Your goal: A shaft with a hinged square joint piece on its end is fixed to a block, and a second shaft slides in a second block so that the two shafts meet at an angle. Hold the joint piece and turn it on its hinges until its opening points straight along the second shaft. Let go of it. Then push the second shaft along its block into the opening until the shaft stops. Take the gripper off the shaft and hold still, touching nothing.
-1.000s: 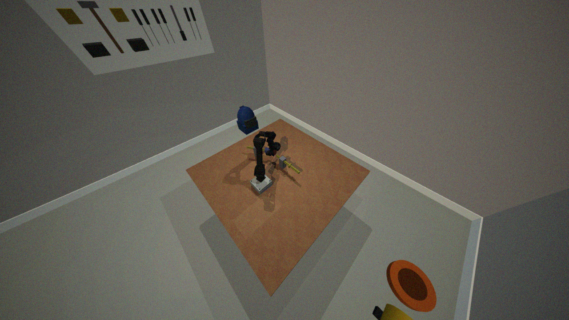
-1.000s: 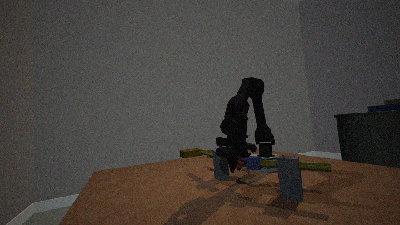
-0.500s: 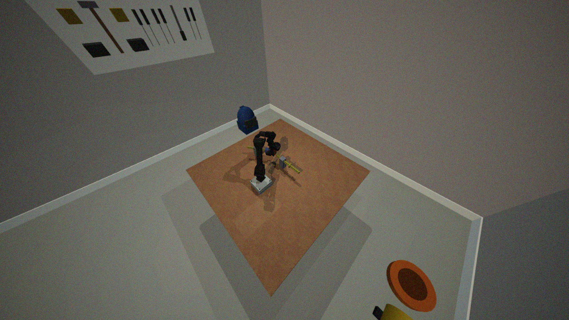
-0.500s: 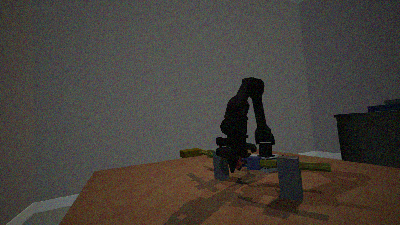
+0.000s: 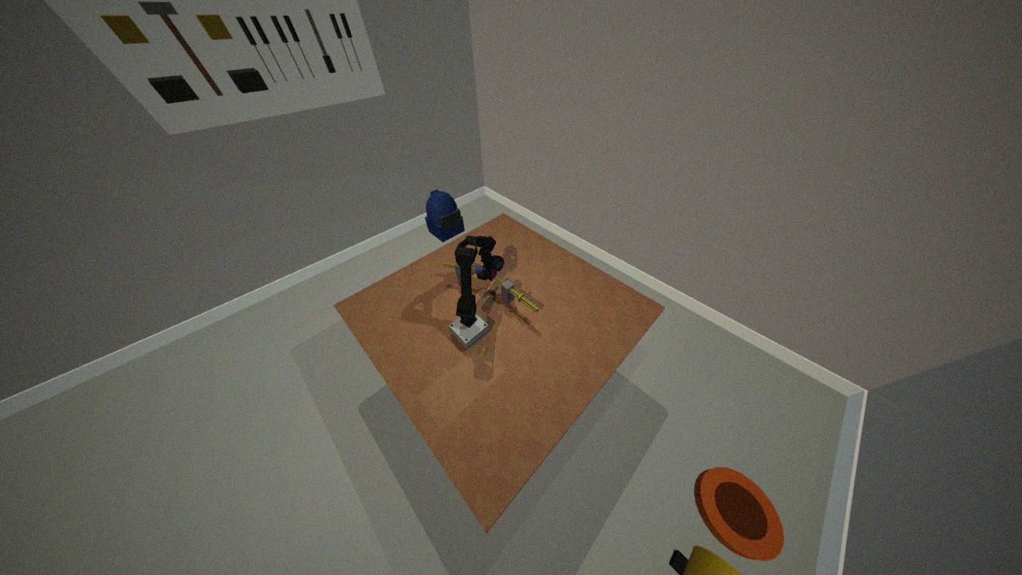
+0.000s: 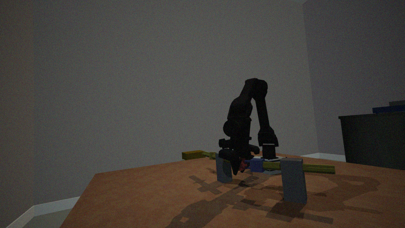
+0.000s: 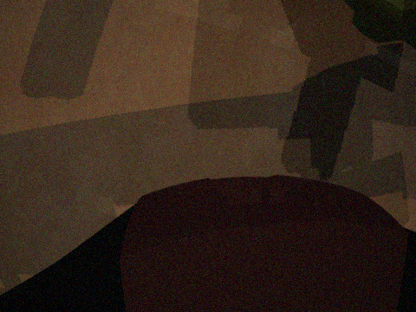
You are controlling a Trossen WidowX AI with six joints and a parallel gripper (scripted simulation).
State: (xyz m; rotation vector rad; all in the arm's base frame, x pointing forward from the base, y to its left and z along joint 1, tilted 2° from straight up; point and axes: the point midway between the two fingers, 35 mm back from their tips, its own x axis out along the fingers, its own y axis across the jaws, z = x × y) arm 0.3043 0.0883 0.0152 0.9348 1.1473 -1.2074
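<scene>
The red piece lies 40 mm above my gripper tip and 10 mm to the left of it.
</scene>
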